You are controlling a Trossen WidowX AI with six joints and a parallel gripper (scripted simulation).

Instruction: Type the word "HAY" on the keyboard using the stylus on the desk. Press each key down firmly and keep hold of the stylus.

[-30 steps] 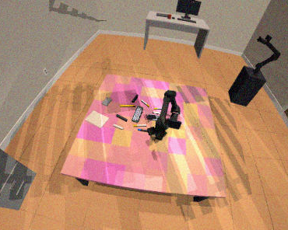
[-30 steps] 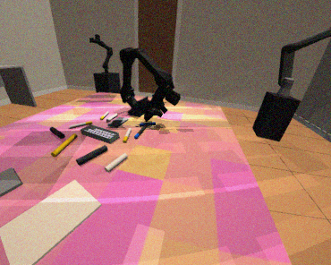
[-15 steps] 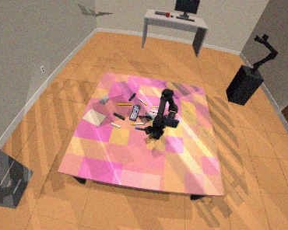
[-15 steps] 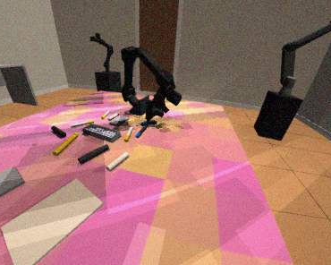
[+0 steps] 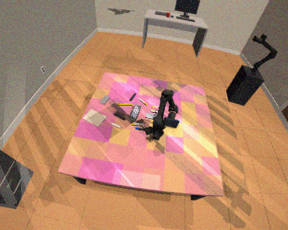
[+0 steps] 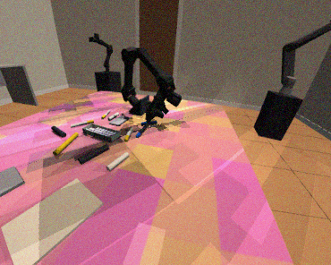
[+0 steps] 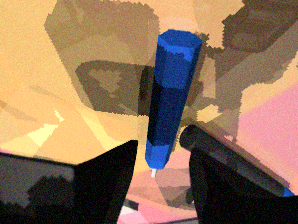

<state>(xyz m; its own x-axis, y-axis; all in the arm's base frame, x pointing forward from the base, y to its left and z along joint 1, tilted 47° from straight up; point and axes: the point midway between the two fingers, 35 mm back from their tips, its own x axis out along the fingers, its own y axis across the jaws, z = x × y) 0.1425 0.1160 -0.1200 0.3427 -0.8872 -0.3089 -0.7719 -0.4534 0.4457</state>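
The blue stylus lies 1 cm to the right of my gripper tip, 1 cm below it and 1 cm ahead of it. From my gripper tip the other things lie so: yellow marker: 33 cm ahead, 22 cm to the right, 1 cm below; blue-tipped pen: 11 cm ahead, 2 cm to the left, 1 cm below; white sheet: 56 cm ahead, 3 cm to the left, 2 cm below.
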